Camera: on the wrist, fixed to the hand. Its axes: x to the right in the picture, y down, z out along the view.
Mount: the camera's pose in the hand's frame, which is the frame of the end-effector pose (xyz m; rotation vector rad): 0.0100 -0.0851 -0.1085 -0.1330 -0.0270 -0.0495
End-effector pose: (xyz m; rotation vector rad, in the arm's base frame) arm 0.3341 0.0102 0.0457 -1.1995 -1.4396 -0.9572
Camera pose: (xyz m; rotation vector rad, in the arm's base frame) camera 0.2720 -0.1089 0.0786 -1.2828 -1.4512 -1.0887
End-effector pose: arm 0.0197 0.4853 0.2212 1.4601 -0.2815 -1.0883
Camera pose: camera 0.0700 0.5688 0.1232 1.3408 -0.1891 -1.1458
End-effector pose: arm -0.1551 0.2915 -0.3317 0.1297 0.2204 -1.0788
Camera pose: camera -0.2382 0.2661 -0.4392 -0.0097 0.2715 -1.1111
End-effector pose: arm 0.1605 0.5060 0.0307 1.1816 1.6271 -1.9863
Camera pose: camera 0.1387 0.6341 0.0779 1.0712 1.7609 -1.8818
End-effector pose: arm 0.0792 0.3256 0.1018 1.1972 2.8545 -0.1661
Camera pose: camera 0.0118 0.2859 0.2158 1.0921 2.8225 0.0061
